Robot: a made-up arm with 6 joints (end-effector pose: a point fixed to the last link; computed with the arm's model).
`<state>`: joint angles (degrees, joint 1 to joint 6).
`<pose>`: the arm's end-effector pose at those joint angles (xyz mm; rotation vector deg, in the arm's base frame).
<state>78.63 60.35 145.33 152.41 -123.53 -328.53</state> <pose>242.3 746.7 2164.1 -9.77 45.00 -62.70</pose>
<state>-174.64 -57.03 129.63 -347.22 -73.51 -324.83</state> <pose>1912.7 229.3 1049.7 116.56 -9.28 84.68</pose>
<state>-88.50 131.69 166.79 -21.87 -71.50 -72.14</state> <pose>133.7 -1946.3 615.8 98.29 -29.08 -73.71</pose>
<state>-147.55 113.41 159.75 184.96 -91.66 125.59</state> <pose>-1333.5 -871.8 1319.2 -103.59 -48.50 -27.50</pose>
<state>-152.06 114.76 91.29 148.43 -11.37 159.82</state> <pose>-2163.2 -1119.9 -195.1 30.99 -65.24 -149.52</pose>
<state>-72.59 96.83 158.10 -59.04 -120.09 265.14</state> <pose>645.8 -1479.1 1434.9 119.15 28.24 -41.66</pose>
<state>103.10 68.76 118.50 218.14 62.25 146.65</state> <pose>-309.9 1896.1 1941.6 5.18 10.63 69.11</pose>
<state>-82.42 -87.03 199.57 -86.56 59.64 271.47</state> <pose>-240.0 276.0 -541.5 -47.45 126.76 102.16</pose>
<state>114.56 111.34 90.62 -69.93 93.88 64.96</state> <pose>-740.1 2147.1 51.1 9.18 -18.66 28.56</pose>
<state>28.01 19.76 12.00 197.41 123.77 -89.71</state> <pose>1375.9 666.0 1378.3 -86.87 105.95 100.12</pose>
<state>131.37 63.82 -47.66 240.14 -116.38 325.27</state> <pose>-740.0 565.2 -58.5 15.91 -149.81 77.12</pose>
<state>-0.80 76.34 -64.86 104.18 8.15 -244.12</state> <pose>131.0 30.3 -172.4 56.25 60.28 -154.75</pose>
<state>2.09 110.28 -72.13 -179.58 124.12 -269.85</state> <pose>52.2 0.5 320.3 84.00 -40.53 43.12</pose>
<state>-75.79 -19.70 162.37 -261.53 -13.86 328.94</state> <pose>-441.3 1516.8 1314.5 62.67 109.88 68.99</pose>
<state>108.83 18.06 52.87 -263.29 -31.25 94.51</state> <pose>-367.6 1451.6 2482.1 -120.19 -90.80 -27.91</pose>
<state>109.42 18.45 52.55 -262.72 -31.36 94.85</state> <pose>-388.0 1463.9 2468.1 -120.71 -91.64 -28.48</pose>
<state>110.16 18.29 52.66 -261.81 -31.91 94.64</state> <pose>-402.2 1450.7 2475.0 -120.43 -91.30 -29.04</pose>
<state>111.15 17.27 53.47 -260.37 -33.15 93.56</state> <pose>-405.1 1396.8 2514.3 -118.84 -89.10 -29.48</pose>
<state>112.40 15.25 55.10 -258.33 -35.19 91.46</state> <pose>-390.2 1293.3 2587.2 -115.64 -84.72 -29.58</pose>
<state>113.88 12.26 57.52 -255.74 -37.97 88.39</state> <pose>-351.0 1137.6 2683.3 -110.65 -78.32 -29.13</pose>
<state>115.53 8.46 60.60 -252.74 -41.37 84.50</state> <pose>-282.5 934.1 2784.3 -103.92 -70.32 -27.91</pose>
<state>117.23 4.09 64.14 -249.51 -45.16 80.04</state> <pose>-182.9 695.1 2869.2 -95.70 -61.31 -25.96</pose>
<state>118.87 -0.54 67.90 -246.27 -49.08 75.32</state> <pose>-57.9 440.2 2921.4 -86.51 -51.95 -23.46</pose>
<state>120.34 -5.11 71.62 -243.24 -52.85 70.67</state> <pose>80.7 191.9 2933.5 -77.05 -42.88 -20.75</pose>
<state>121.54 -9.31 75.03 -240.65 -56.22 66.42</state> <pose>216.9 -29.2 2910.3 -68.10 -34.69 -18.16</pose>
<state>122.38 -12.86 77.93 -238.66 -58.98 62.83</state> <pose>335.4 -209.1 2865.6 -60.33 -27.86 -15.99</pose>
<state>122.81 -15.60 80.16 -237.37 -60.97 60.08</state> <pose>425.9 -342.7 2816.4 -54.25 -22.75 -14.41</pose>
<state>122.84 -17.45 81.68 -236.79 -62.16 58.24</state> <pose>484.5 -431.4 2776.6 -50.06 -19.47 -13.46</pose>
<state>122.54 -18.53 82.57 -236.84 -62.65 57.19</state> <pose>515.1 -483.9 2751.7 -47.55 -17.82 -13.02</pose>
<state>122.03 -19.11 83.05 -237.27 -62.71 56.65</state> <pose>527.8 -513.8 2738.6 -46.14 -17.19 -12.90</pose>
